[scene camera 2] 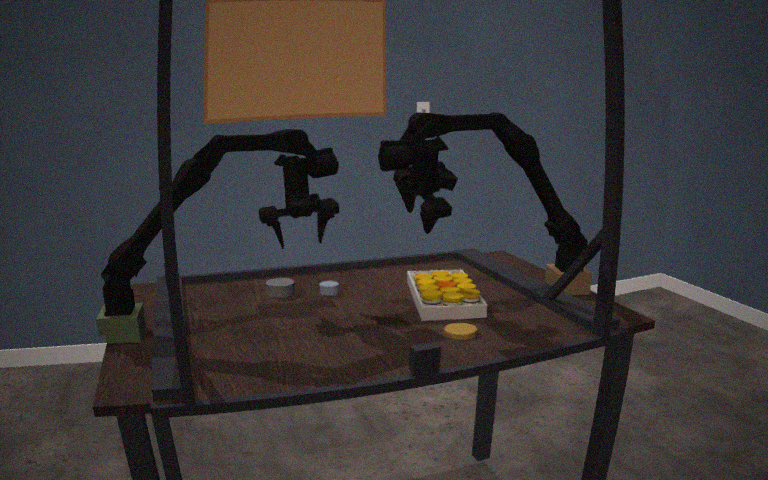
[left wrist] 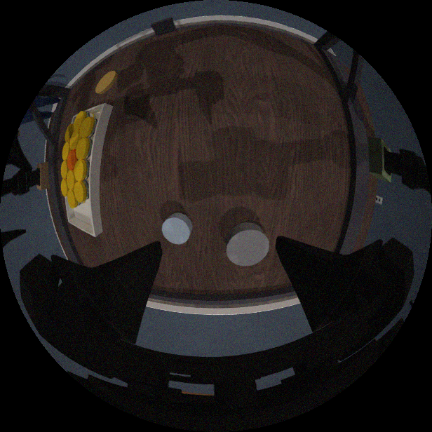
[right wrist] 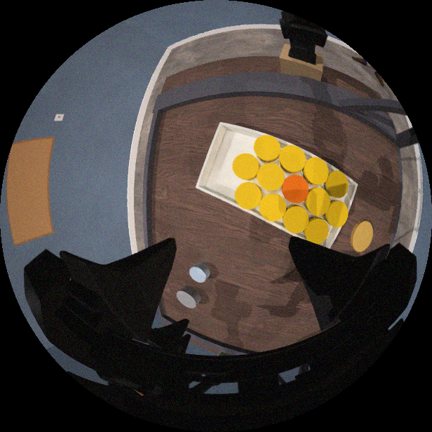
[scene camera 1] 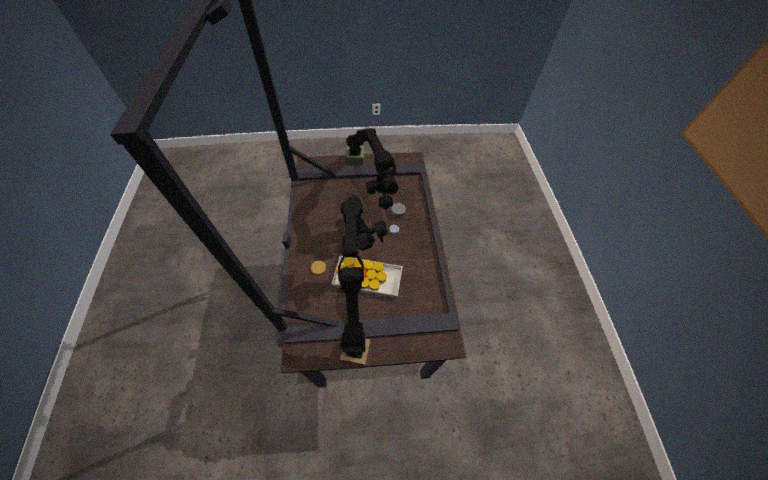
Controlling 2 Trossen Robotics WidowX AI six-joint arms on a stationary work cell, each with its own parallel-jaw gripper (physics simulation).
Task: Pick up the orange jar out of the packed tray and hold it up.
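Pixels of known places: left gripper, fingertip midpoint: (scene camera 2: 301, 245); right gripper, fingertip midpoint: (scene camera 2: 418, 222) (scene camera 1: 372, 245); left arm's base at its link origin: (scene camera 2: 119, 310) (scene camera 1: 355, 151); right arm's base at its link origin: (scene camera 1: 355, 349).
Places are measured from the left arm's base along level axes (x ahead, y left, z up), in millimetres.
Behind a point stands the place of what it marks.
The orange jar (scene camera 2: 445, 284) {x 773, y 66, z -10 mm} (left wrist: 72, 160) (right wrist: 295, 189) stands in the white tray (scene camera 2: 453, 311) {x 752, y -48, z -38 mm} (left wrist: 102, 145) (right wrist: 207, 162), with yellow-lidded jars packed closely around it. In scene camera 1 the right arm partly covers the jars and the tray (scene camera 1: 390, 283) {x 810, y 205, z -54 mm}. My right gripper (scene camera 2: 419, 221) {x 721, y 122, z 133 mm} (right wrist: 235, 244) is open and empty, high above the table, a little left of the tray in scene camera 2. My left gripper (scene camera 2: 301, 245) {x 445, y 174, z 82 mm} (left wrist: 219, 245) is open and empty, high above the table at the left of scene camera 2, far from the tray. The orange jar's sides are hidden by its neighbours.
One end of the tray holds no jars. A flat yellow-orange disc (scene camera 1: 318, 267) {x 739, y -133, z -45 mm} (scene camera 2: 460, 331) {x 731, y -150, z -46 mm} (right wrist: 362, 236) lies near the tray. A grey cylinder (scene camera 2: 279, 288) {x 389, y 211, z -33 mm} (left wrist: 248, 245) and a smaller pale-blue cylinder (scene camera 2: 329, 288) {x 515, y 200, z -39 mm} (left wrist: 176, 229) stand below the left gripper. Dark frame posts rise at the table's edge.
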